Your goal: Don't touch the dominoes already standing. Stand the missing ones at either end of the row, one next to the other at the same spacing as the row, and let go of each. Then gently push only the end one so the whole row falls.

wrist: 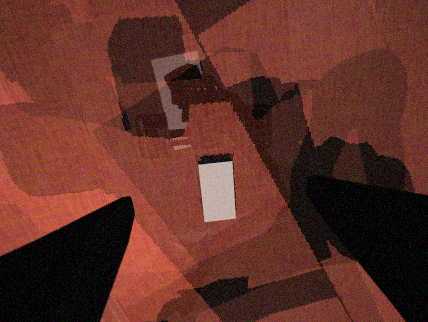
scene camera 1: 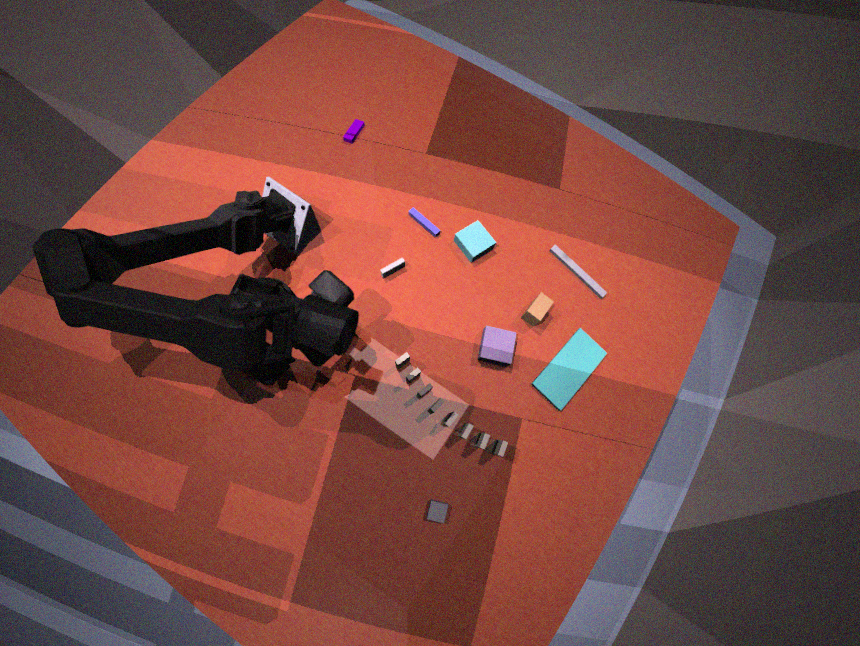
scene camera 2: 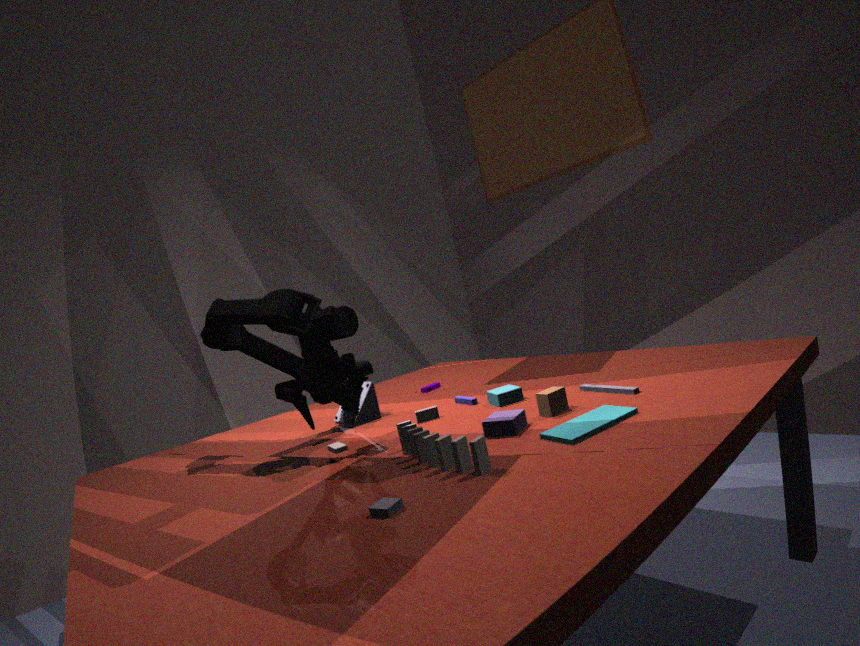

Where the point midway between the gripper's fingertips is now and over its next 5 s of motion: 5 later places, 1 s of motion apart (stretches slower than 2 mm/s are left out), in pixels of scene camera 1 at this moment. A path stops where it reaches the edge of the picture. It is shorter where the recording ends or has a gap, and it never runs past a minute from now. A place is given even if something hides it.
The gripper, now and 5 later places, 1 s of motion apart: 312,338; 317,344; 298,349; 303,356; 327,356; 302,380
